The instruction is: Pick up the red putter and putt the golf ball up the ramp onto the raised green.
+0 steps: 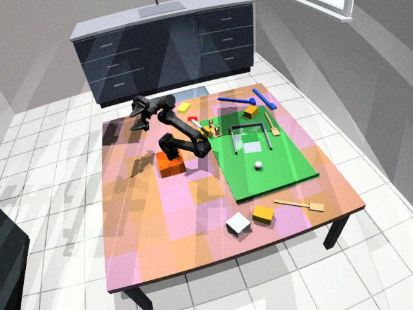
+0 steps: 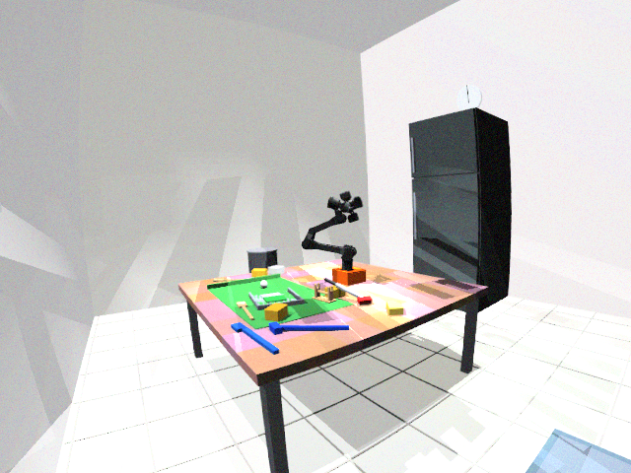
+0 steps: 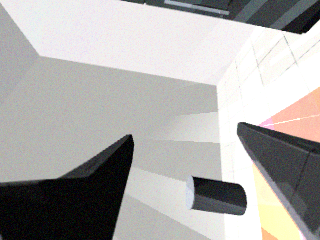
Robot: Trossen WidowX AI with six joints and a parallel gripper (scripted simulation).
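My gripper tip is 430 mm short of the red putter, 400 mm above it and 300 mm to the right of it. Round my gripper tip: white golf ball: 560 mm ahead, 410 mm below, 190 mm to the right; then white block: 460 mm to the right, 420 mm below, 270 mm ahead; then small wooden rack: 500 mm ahead, 400 mm below, 220 mm to the left.
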